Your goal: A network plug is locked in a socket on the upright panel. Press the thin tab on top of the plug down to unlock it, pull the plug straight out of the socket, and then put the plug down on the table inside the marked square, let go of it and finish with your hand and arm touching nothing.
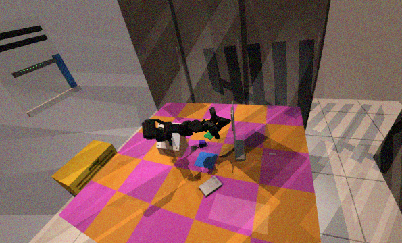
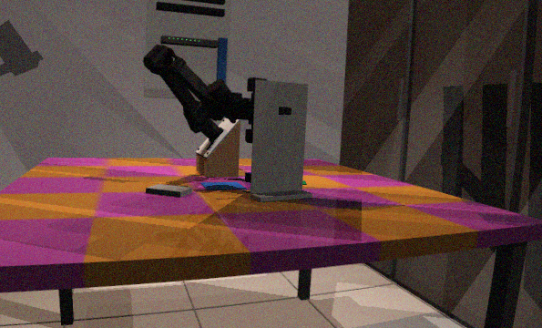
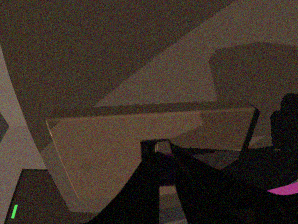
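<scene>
My gripper tip is now 23 cm above the blue marked square, 14 cm past it and 12 cm to the left of it. Round my gripper tip: upright grey panel (9 cm below, 2 cm ahead, 1 cm to the left); then green patch (23 cm below, 20 cm behind, 12 cm to the left); then flat grey box (29 cm to the right, 23 cm below, 3 cm behind).
</scene>
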